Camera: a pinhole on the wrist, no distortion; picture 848 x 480 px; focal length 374.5 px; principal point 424.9 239.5 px. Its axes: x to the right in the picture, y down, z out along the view. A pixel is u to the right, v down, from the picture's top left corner.
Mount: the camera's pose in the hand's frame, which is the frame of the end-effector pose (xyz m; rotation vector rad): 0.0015 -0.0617 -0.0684 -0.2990 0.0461 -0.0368
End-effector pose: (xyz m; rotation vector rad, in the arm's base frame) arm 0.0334 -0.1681 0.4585 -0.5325 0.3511 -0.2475
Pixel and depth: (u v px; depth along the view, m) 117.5 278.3 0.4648
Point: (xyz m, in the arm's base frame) -0.1245 0.2286 0.7805
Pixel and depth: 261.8 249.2 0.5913
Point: 0.0420 0.2443 0.8475
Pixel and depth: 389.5 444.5 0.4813
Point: 0.1911 0.2554 0.5372
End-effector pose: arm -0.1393 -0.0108 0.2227 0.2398 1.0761 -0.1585
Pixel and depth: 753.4 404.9 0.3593
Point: 0.2463 0.1022 0.0414
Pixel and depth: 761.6 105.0 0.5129
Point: 0.4486 -0.2427 -0.0094
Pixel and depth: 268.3 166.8 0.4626
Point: 0.1264 -0.1221 0.5576
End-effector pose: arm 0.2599 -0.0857 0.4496 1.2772 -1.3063 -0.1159
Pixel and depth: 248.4 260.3 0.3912
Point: -0.0718 -0.1320 0.3296
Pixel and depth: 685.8 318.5 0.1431
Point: 0.2547 -0.1930 0.5084
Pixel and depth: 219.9 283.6 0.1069
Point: 0.2266 -0.0766 0.3975
